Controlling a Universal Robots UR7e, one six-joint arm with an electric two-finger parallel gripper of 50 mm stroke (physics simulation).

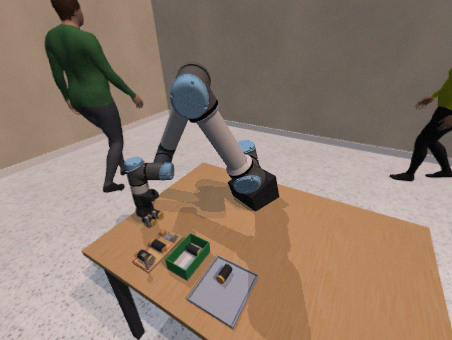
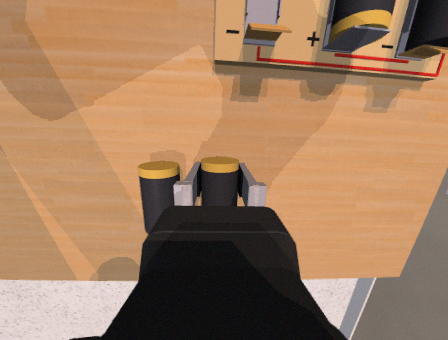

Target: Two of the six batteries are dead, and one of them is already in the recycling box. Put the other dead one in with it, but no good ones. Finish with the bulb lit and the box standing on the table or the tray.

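Frame: origin at the arm's base, x ahead, y left, z up, level; metres.
Seen in the pictures: gripper, fingertip midpoint: (image 1: 151, 224) (image 2: 219, 172).
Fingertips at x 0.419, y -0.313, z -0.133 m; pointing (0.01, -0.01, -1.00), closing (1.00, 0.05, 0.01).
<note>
Offsets run from my fingertips to a thing's top centre. Level surfaces: height alone.
My gripper (image 1: 149, 218) (image 2: 219, 172) is shut on a black battery with a gold end {dx +0.001, dy -0.014, dz +0.034 m} (image 2: 220, 192), near the table's left end. A loose battery {dx -0.053, dy -0.022, dz +0.034 m} (image 1: 158, 214) (image 2: 161, 197) lies on the table close beside the fingers. The battery holder (image 1: 159, 254) (image 2: 300, 17) has batteries in two slots; its slot nearest my gripper (image 2: 219, 172) is empty. The green recycling box {dx +0.058, dy +0.289, dz +0.060 m} (image 1: 181, 270) stands on the table with one battery {dx +0.022, dy +0.287, dz +0.037 m} (image 1: 193, 249) inside. Another battery {dx +0.044, dy +0.449, dz +0.037 m} (image 1: 224, 273) lies on the grey tray {dx +0.079, dy +0.471, dz +0.012 m} (image 1: 220, 300). I cannot make out the bulb or whether it is lit.
The wooden table {dz -0.001 m} (image 1: 340, 270) carries the arm's black base (image 1: 257, 192) at its back. The box stands between the holder and the tray. A person in green (image 1: 82, 70) is behind the table at the left, another (image 1: 440, 110) at the far right.
</note>
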